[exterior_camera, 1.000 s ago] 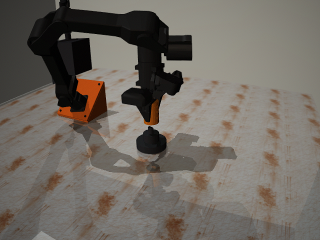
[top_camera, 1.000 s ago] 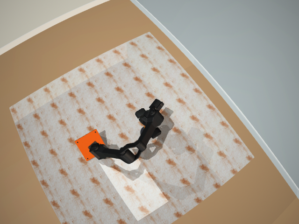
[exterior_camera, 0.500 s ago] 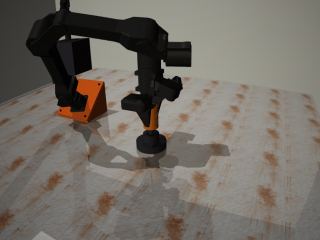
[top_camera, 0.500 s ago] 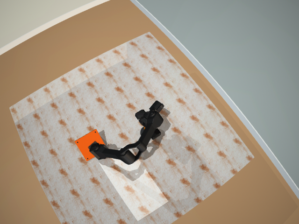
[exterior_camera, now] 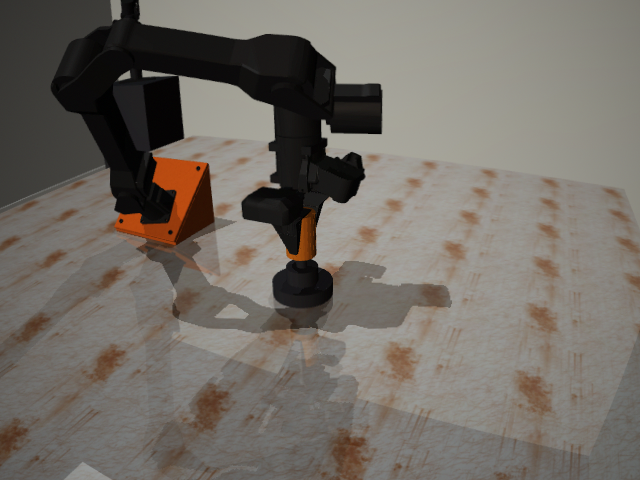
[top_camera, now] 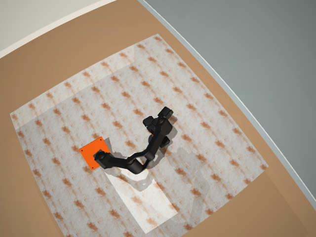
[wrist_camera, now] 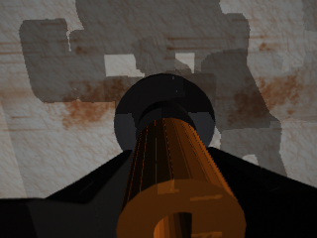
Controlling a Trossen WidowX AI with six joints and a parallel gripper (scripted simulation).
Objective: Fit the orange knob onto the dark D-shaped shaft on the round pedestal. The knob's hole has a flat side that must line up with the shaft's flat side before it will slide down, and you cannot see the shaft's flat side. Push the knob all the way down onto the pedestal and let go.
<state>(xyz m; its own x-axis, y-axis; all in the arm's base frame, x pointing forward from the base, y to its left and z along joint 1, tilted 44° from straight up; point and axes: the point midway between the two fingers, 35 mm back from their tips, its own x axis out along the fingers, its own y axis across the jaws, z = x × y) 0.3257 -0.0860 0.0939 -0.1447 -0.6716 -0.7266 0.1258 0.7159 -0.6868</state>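
The orange knob is 2 cm above my gripper tip. Round my gripper tip: dark round pedestal (4 cm below).
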